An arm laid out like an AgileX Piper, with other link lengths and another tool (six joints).
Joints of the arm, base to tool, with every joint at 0 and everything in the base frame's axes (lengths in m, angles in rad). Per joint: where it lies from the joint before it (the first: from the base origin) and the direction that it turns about. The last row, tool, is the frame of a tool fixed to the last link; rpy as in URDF.
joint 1: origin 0 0 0.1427 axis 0 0 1
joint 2: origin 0 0 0 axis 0 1 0
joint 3: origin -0.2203 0 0.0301 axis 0 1 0
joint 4: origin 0.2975 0 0.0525 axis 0.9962 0 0.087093
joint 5: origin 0 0 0 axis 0 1 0
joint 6: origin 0.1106 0 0.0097 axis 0.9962 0 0.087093
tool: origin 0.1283 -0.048 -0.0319 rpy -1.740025 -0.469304 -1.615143
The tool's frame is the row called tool.
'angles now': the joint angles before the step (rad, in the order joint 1, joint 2, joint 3, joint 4, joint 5, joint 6). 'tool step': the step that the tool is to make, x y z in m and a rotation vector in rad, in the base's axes. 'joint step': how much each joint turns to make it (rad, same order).
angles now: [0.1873, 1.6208, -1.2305, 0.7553, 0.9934, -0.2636]
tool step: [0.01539, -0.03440, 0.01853, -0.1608, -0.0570, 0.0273]
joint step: [0.0000, 0.0000, -0.1072, -0.2077, 0.0551, 0.0716]
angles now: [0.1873, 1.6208, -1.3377, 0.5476, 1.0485, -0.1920]
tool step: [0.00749, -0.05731, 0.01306, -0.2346, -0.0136, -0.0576]
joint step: [0.0000, -0.0001, -0.0779, -0.2902, 0.0627, 0.1451]
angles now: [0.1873, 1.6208, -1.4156, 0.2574, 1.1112, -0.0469]
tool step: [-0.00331, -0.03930, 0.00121, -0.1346, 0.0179, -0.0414]
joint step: [-0.0156, 0.0000, -0.0063, -0.1483, 0.0397, 0.0535]
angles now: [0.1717, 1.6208, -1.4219, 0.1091, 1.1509, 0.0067]
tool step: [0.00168, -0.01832, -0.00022, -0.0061, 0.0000, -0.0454]
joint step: [-0.0453, 0.0009, 0.0000, -0.0063, -0.0001, 0.0008]
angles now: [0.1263, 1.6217, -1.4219, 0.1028, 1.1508, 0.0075]
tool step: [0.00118, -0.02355, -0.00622, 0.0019, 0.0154, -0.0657]
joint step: [-0.0652, 0.0198, -0.0037, 0.0034, -0.0009, -0.0001]
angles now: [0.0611, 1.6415, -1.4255, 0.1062, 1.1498, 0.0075]
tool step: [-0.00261, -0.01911, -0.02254, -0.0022, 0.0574, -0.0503]
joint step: [-0.0510, 0.0607, 0.0000, 0.0002, -0.0032, -0.0011]
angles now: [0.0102, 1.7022, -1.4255, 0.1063, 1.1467, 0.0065]
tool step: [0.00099, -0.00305, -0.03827, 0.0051, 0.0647, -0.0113]
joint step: [-0.0117, 0.1030, -0.0001, 0.0079, -0.0378, -0.0065]
